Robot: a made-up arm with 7 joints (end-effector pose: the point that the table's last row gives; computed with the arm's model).
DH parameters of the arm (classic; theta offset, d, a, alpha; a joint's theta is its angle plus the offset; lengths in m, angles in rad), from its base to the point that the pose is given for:
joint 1: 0 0.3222 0 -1.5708
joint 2: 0 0 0 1.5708
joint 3: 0 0.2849 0.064 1.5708
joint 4: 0 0 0.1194 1.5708
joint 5: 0 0.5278 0 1.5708
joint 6: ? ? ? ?
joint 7: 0 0.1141 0 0
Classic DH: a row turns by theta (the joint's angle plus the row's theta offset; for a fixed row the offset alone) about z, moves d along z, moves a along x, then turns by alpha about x.
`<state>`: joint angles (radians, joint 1 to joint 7).
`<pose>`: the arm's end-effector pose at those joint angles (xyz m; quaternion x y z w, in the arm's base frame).
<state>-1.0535 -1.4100 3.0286 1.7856 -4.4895 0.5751 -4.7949</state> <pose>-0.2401 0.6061 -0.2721 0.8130 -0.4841 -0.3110 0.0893</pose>
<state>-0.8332 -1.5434 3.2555 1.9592 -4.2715 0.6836 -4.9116</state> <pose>-0.5053 0.4441 -0.2962 0.7737 -0.4089 -0.4236 0.2341</pose>
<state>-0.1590 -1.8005 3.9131 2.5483 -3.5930 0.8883 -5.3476</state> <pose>-0.8748 -0.0924 -0.0983 0.4809 -0.4229 -0.6121 0.4640</pose>
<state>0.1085 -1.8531 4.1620 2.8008 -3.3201 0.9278 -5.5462</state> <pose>-0.8909 -0.2203 -0.0117 0.3838 -0.5233 -0.6088 0.4563</pose>
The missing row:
joint 6: 0 0 0.0894 -1.5708
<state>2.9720 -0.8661 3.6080 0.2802 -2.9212 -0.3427 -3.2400</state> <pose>-0.0771 0.1430 -0.0182 -0.8865 -0.0737 0.4360 0.1363</pose>
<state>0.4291 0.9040 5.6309 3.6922 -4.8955 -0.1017 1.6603</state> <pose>0.2673 0.2924 1.0741 -0.2003 0.0973 -0.0844 0.9712</pose>
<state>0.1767 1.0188 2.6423 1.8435 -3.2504 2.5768 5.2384</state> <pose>0.3061 0.2636 1.0157 0.7643 0.4323 0.2629 0.3998</pose>
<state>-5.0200 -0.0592 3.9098 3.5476 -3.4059 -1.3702 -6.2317</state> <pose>-0.0936 0.0464 1.0368 0.3623 0.3361 -0.5028 0.7092</pose>
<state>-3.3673 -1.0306 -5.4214 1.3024 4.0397 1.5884 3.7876</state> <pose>-0.1164 -0.4641 0.9339 -0.0584 0.2122 0.6164 0.7561</pose>
